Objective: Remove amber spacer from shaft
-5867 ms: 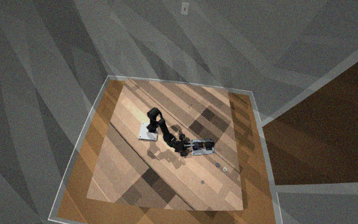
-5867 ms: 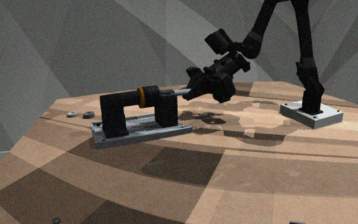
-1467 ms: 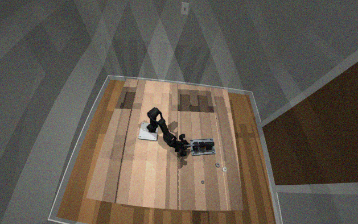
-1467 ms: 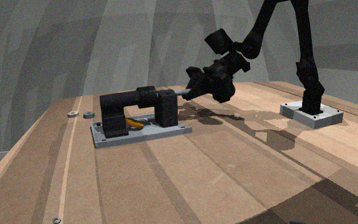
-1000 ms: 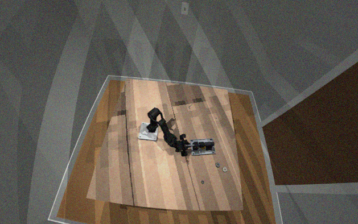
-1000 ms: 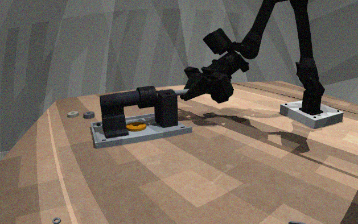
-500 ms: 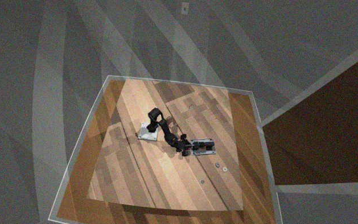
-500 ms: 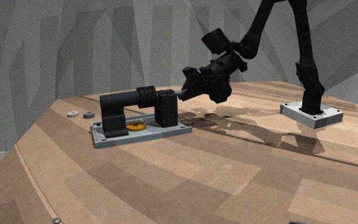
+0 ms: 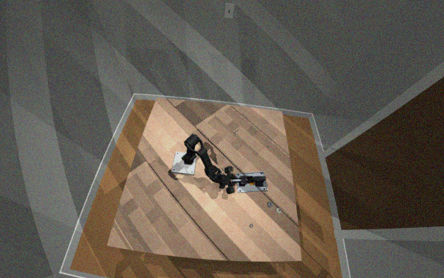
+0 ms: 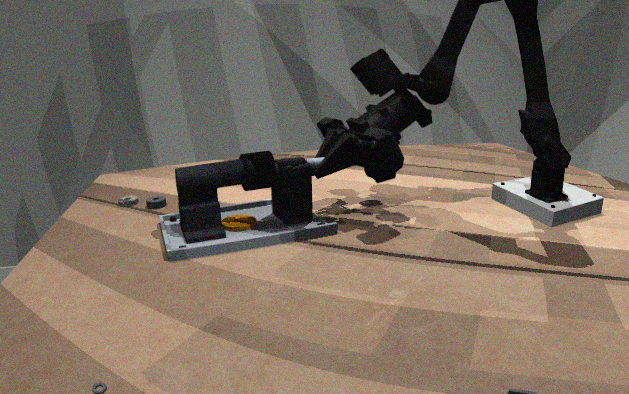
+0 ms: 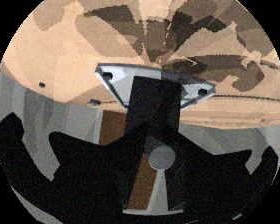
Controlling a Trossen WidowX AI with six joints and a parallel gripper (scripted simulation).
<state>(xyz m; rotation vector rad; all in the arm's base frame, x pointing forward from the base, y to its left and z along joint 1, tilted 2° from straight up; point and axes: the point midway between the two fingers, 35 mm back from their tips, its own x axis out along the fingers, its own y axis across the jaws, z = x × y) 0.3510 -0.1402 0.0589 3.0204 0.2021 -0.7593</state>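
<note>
Now: the dark spacer 90 mm ahead of my gripper tip, 20 mm above it and 10 mm to the left of it. The rest, counted from my gripper tip: amber spacer 110 mm ahead, 50 mm below, 20 mm to the left; then white ring 320 mm ahead, 190 mm to the right, 60 mm below.
</note>
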